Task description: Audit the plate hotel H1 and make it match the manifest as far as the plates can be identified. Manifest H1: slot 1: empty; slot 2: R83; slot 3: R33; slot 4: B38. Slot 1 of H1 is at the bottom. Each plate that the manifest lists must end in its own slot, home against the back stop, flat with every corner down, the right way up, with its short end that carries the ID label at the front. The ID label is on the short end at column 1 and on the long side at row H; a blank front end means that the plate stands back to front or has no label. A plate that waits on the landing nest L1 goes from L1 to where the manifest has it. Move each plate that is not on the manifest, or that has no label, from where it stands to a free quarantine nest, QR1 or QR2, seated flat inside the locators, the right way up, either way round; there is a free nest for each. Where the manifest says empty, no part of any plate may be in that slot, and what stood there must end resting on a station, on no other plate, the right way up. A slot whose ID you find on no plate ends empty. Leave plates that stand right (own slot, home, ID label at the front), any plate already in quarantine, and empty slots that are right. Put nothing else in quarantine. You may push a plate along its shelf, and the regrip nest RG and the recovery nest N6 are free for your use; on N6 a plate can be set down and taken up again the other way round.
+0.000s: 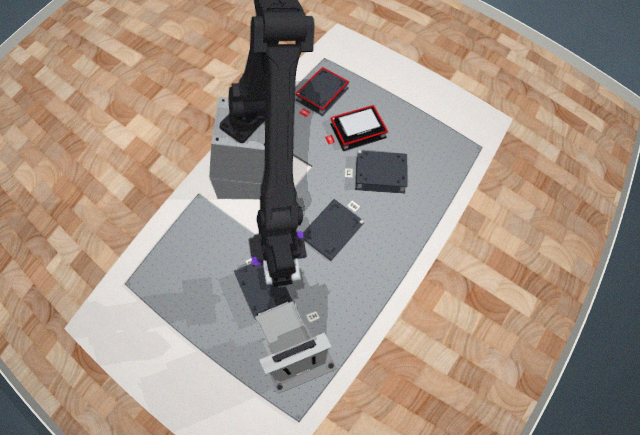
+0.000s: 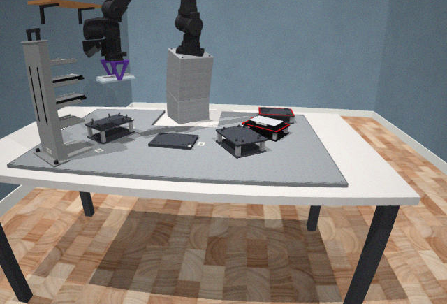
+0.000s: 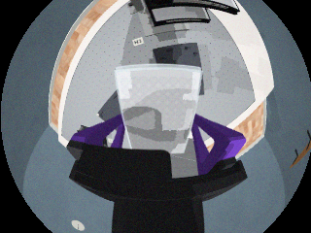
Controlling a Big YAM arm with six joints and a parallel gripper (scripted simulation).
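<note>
Now: the flat pad N6 24 cm below my hand, 22 cm to the left of it and 2 cm ahead of it. Also, from my hand: plate hotel H1: 19 cm to the right, 19 cm ahead, 5 cm below; then regrip nest RG: 19 cm below, 6 cm to the right, 3 cm behind; then white plate: right at my hand.
</note>
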